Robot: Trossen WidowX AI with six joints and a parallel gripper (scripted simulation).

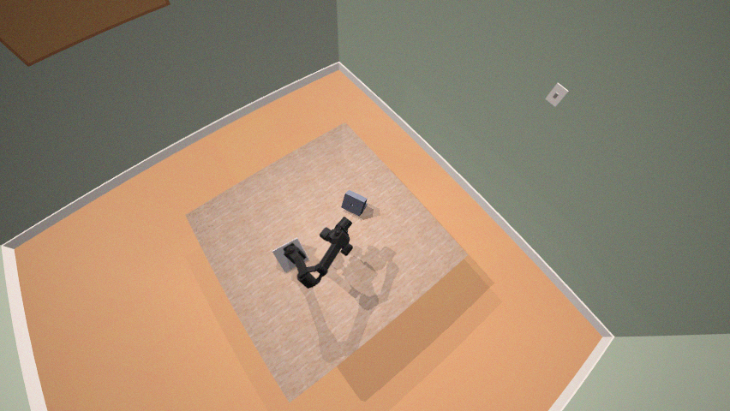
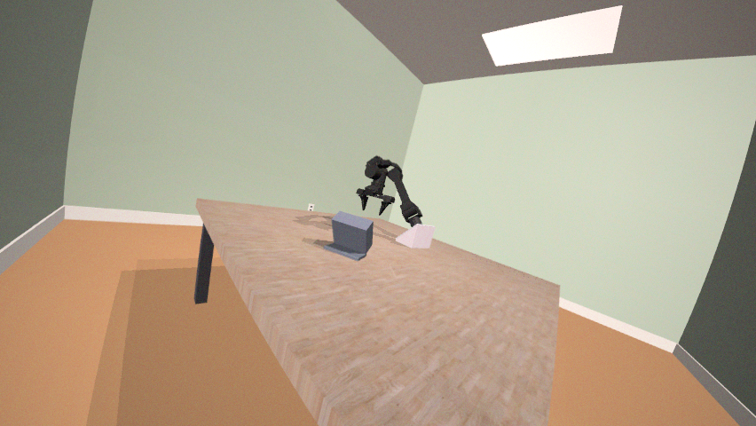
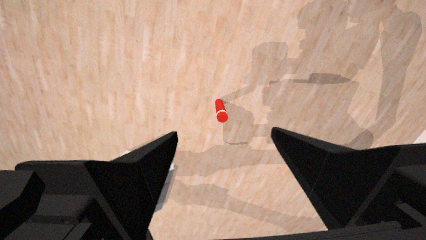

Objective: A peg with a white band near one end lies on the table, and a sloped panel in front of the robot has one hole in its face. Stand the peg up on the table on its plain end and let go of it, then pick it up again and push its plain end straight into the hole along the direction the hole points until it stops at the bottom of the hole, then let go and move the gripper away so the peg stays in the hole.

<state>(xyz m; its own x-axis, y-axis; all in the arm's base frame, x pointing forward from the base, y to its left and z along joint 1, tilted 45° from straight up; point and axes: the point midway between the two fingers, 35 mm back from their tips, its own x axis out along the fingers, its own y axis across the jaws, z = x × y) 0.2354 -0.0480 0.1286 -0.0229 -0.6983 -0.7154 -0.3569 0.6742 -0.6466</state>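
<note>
Right now my gripper tip is 60 mm above the peg. Also, from my gripper tip: flat foot plate: 260 mm ahead, 210 mm to the left, 120 mm below; then panel: 240 mm ahead, 190 mm to the left, 50 mm below.
</note>
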